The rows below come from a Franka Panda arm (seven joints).
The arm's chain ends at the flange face. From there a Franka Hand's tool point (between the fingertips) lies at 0.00 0.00 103.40 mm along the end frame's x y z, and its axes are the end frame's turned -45 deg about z.
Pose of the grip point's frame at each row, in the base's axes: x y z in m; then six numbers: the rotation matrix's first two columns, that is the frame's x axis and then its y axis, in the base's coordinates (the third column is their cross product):
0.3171 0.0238 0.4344 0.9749 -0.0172 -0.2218 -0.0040 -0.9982 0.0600
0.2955 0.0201 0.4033 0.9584 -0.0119 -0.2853 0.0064 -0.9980 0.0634
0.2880 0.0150 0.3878 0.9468 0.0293 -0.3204 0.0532 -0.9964 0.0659
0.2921 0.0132 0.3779 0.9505 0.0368 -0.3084 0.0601 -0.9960 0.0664
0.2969 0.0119 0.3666 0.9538 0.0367 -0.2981 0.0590 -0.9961 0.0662
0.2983 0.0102 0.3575 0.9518 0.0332 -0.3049 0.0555 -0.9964 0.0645
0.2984 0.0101 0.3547 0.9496 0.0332 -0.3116 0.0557 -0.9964 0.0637
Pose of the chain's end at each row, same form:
0.3401 0.0298 0.5350 0.6865 -0.7180 -0.1144 -0.6922 -0.6937 0.1993
0.3250 0.0266 0.5022 0.6822 -0.7141 -0.1569 -0.6732 -0.6973 0.2466
0.3208 0.0232 0.4855 0.7071 -0.6838 -0.1800 -0.6319 -0.7253 0.2732
0.3236 0.0216 0.4760 0.7146 -0.6783 -0.1711 -0.6296 -0.7303 0.2650
0.3274 0.0202 0.4651 0.7162 -0.6784 -0.1640 -0.6327 -0.7303 0.2576
0.3295 0.0183 0.4558 0.7123 -0.6811 -0.1700 -0.6338 -0.7280 0.2612
0.3303 0.0181 0.4527 0.7109 -0.6811 -0.1753 -0.6321 -0.7280 0.2654

